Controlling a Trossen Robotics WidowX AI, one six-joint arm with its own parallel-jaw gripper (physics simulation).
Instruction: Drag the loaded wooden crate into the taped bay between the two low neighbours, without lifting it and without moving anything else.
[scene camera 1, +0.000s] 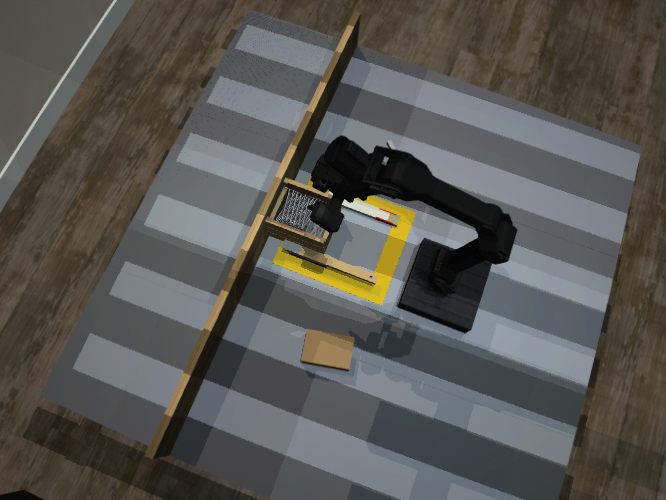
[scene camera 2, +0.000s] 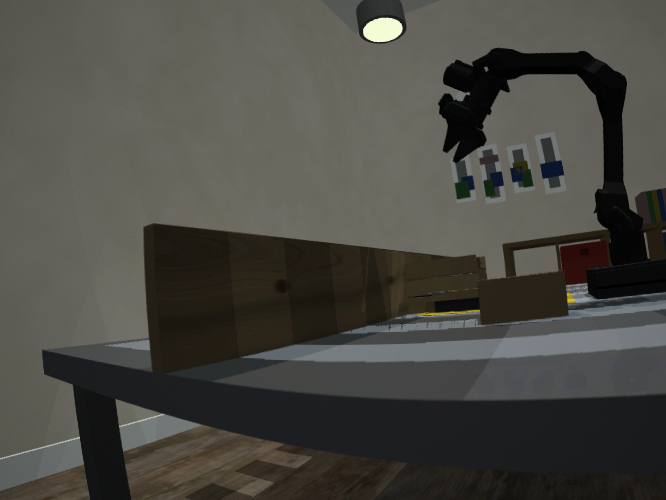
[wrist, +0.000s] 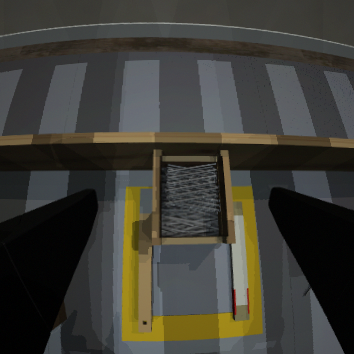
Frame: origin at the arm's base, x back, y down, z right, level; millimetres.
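Seen in the pictures: gripper, fingertip midpoint: (scene camera 1: 316, 190) (scene camera 2: 449, 157) (wrist: 185, 197); arm's base at its link origin: (scene camera 1: 442, 281) (scene camera 2: 630, 263).
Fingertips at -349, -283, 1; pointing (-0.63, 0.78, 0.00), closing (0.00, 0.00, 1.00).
Offsets run from my fingertips to a thing's top centre, as dx, dy, dz.
The wooden crate {-48, +227, +31} (scene camera 1: 295, 232) (scene camera 2: 441, 266) (wrist: 156, 200), loaded with thin grey rods, stands upright with its far end close to or against the long board. Yellow tape {+200, +338, +39} (scene camera 1: 395, 247) (wrist: 190, 327) outlines the bay. A low tan neighbour {+56, +296, -53} (scene camera 1: 344, 267) (wrist: 145, 280) lies on the bay's left in the wrist view, and a low white-and-red neighbour {+68, +324, +134} (scene camera 1: 371, 210) (wrist: 240, 270) on its right. The crate's near end overlaps their far ends in the wrist view; contact cannot be told. My gripper (scene camera 1: 317, 196) (scene camera 2: 450, 155) (wrist: 185, 197) is open and empty, high above the crate.
The long upright wooden board (scene camera 1: 301, 129) (scene camera 2: 242, 290) (wrist: 190, 137) crosses the table behind the crate. A brown box {+136, +279, -269} (scene camera 1: 327, 349) (scene camera 2: 521, 298) stands outside the bay, on the tan neighbour's side. A small pale stick {+119, +327, +321} (scene camera 1: 391, 144) shows partly behind the arm.
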